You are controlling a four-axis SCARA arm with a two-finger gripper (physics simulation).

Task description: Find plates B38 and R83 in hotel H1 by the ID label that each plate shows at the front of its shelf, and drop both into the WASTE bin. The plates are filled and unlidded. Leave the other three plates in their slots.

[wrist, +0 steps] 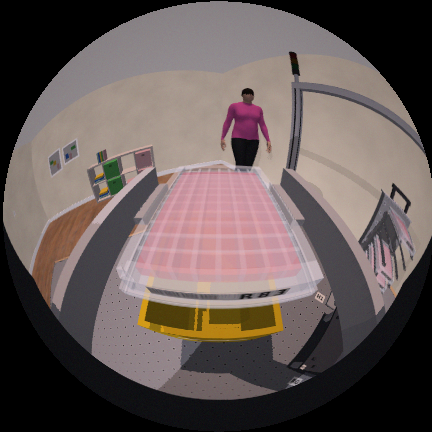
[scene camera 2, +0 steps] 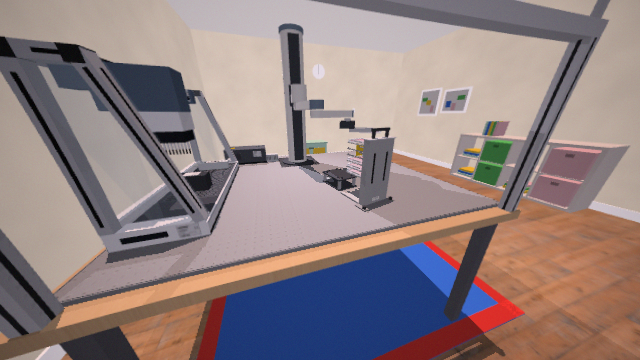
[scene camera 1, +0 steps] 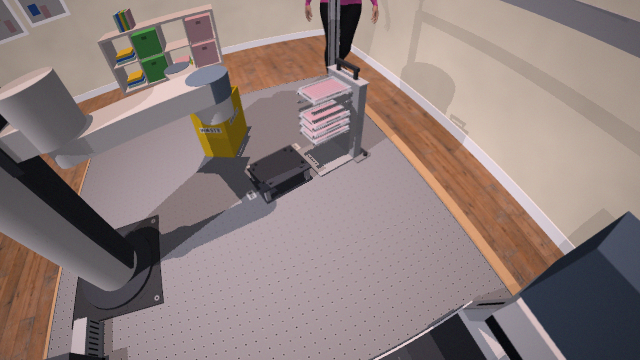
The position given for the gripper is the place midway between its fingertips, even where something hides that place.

Observation:
In view: the gripper point(wrist: 218, 175), a plate B33 point(scene camera 1: 318, 92) and a plate R83 point(wrist: 215, 236).

